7 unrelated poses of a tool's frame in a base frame.
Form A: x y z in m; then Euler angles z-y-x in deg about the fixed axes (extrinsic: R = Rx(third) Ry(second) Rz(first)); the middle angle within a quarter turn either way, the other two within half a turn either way.
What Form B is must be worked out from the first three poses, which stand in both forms.
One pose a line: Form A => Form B
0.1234, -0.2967, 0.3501, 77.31, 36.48, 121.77 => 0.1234, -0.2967, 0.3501, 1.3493, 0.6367, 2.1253
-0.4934, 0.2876, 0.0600, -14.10, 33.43, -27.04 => -0.4934, 0.2876, 0.0600, -0.2461, 0.5835, -0.4719
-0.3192, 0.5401, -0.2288, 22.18, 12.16, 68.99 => -0.3192, 0.5401, -0.2288, 0.3871, 0.2122, 1.2041
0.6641, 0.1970, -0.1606, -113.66, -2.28, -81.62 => 0.6641, 0.1970, -0.1606, -1.9837, -0.0398, -1.4245
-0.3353, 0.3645, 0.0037, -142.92, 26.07, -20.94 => -0.3353, 0.3645, 0.0037, -2.4944, 0.4550, -0.3655
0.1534, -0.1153, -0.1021, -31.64, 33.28, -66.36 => 0.1534, -0.1153, -0.1021, -0.5522, 0.5808, -1.1582
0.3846, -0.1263, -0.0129, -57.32, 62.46, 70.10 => 0.3846, -0.1263, -0.0129, -1.0004, 1.0901, 1.2235
